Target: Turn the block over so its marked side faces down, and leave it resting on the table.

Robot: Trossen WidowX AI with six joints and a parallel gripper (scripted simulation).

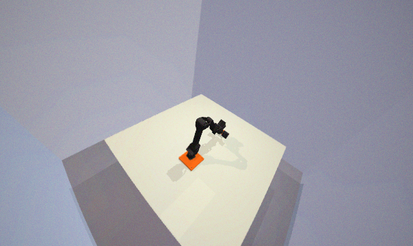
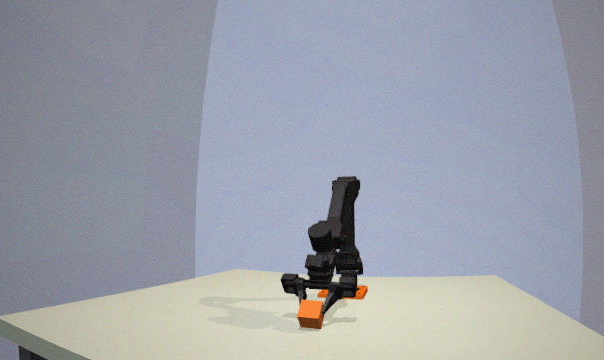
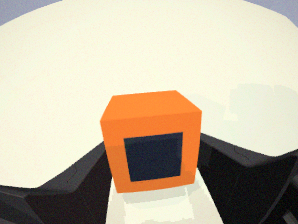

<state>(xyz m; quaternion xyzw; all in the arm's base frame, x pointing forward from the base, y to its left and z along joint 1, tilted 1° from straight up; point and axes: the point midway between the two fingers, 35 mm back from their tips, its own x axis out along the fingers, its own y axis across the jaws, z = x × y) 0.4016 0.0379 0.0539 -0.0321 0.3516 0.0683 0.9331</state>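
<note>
Now: gripper tip right at the orange block.
</note>
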